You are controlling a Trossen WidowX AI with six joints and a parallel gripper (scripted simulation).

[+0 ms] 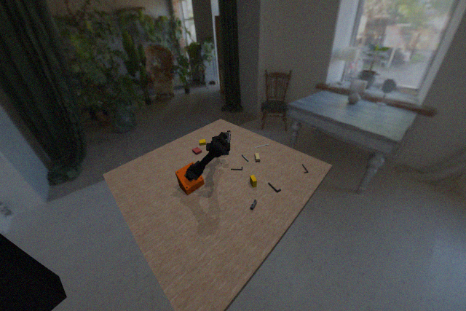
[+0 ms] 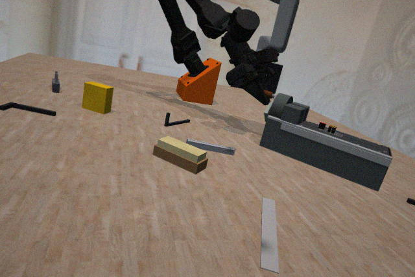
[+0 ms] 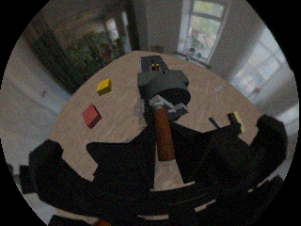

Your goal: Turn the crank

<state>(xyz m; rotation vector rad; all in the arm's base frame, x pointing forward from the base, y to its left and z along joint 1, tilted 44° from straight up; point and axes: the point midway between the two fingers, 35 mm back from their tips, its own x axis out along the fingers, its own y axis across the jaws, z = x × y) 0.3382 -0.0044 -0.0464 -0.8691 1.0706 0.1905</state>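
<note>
My gripper tip is now 13 cm short of the red pointer, 6 cm to the right of it and 1 cm above it. From my gripper tip the other things lie so: brown crank handle (2 cm behind, 2 cm above, 1 cm to the right); red block (23 cm to the left, 8 cm below, 6 cm behind); grey bar (19 cm to the right, 9 cm ahead, 8 cm below).
</note>
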